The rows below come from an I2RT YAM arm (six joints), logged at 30 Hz.
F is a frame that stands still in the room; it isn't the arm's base.
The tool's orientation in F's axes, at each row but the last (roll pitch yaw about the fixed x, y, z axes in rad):
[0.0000 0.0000 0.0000]
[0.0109 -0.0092 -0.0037]
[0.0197 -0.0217 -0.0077]
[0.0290 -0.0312 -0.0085]
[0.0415 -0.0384 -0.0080]
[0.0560 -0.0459 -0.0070]
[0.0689 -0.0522 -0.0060]
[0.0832 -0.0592 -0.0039]
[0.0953 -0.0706 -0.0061]
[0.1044 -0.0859 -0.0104]
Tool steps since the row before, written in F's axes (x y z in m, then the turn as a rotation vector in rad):
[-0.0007 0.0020 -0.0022 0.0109 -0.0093 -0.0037]
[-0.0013 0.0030 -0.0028 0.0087 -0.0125 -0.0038]
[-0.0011 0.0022 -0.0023 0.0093 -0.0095 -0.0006]
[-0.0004 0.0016 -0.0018 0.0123 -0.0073 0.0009]
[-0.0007 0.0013 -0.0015 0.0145 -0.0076 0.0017]
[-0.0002 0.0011 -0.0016 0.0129 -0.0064 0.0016]
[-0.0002 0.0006 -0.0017 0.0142 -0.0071 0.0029]
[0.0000 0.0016 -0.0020 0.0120 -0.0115 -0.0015]
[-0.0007 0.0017 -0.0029 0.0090 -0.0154 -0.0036]
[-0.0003 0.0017 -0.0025 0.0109 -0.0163 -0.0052]
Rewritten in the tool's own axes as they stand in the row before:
[-0.0007 0.0020 -0.0022 0.0109 -0.0093 -0.0037]
[-0.0013 0.0030 -0.0028 0.0087 -0.0125 -0.0037]
[-0.0012 0.0021 -0.0023 0.0094 -0.0094 -0.0006]
[-0.0005 0.0015 -0.0018 0.0124 -0.0072 0.0007]
[-0.0008 0.0012 -0.0015 0.0146 -0.0074 0.0014]
[-0.0003 0.0010 -0.0016 0.0130 -0.0062 0.0014]
[-0.0003 0.0005 -0.0017 0.0144 -0.0068 0.0026]
[-0.0001 0.0014 -0.0021 0.0119 -0.0116 -0.0013]
[-0.0009 0.0014 -0.0030 0.0088 -0.0157 -0.0028]
[-0.0005 0.0014 -0.0026 0.0106 -0.0167 -0.0044]

